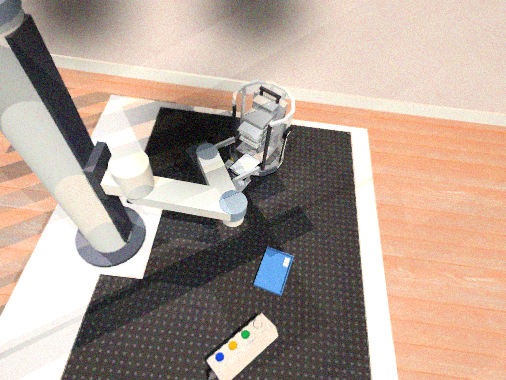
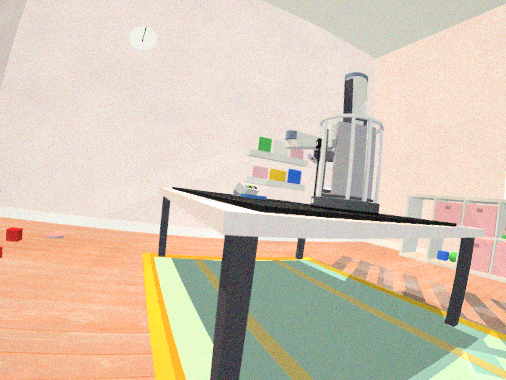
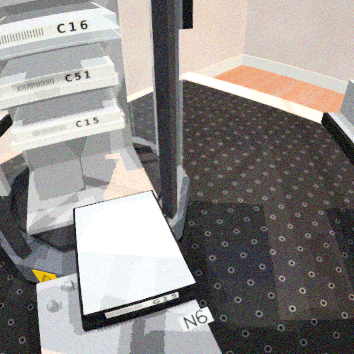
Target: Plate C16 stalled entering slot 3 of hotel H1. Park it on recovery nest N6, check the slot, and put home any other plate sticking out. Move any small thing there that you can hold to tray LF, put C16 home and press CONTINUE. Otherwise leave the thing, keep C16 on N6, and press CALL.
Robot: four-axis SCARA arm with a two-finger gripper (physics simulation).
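Places are measured from the arm's base along level axes (x up, y ahead, z left), in centimetres.
Pixels of known places: gripper, fingertip midpoint: (image 1: 246, 153) (image 2: 327, 157) (image 3: 161, 94); arm's base, origin of the base link: (image 1: 112, 236).
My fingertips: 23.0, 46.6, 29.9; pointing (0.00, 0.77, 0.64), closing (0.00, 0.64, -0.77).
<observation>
For each thing: its top centre in the pictures, then the offset to it from my fingertips, as dx, dy, dz. "*": a spot on its surface instead.
- Plate C16, middle of its top: (image 3: 45, 13) (image 1: 255, 123) +2.6, +2.1, +13.5
- plate C51, middle of its top: (image 3: 53, 53) (image 1: 257, 126) -0.9, +2.9, +15.4
- plate C15, middle of its top: (image 3: 62, 91) (image 1: 256, 132) -4.5, +3.0, +15.5
- black-edged plate with a white top, middle of its top: (image 3: 122, 234) (image 1: 245, 163) -12.9, -0.1, +5.0
- nest N6, surface spot: (image 3: 55, 330) * -15.8, -8.5, +3.9
- Blue tray, middle of its top: (image 1: 274, 269) (image 2: 253, 194) -20.0, +15.8, -36.3
- button box, middle of its top: (image 1: 244, 345) (image 2: 248, 183) -13.4, +7.5, -63.7
Plate C16 (image 3: 72, 26) (image 1: 253, 131) is in hotel H1 (image 3: 165, 100) (image 1: 268, 147) (image 2: 345, 204), with its labelled edge forward, above plate C51 (image 3: 78, 75) and plate C15 (image 3: 87, 121). Slot 3's inside is hidden. A black-edged plate with a white top (image 3: 130, 250) (image 1: 245, 164) lies on nest N6 (image 3: 55, 330); its small label is blurred. My gripper (image 3: 161, 94) (image 1: 246, 155) is open and empty, in front of the hotel and above the nest, its fingers wide apart. Blue tray (image 1: 273, 271) (image 2: 253, 197) holds no visible thing; its label is unreadable.
A button box (image 1: 242, 347) (image 2: 245, 190) with blue, yellow, green and white buttons stands beyond the blue tray; its lettering is unreadable. The hotel's upright posts and top ring stand around the plates. The arm's column (image 1: 65, 165) stands at the left on the white table.
</observation>
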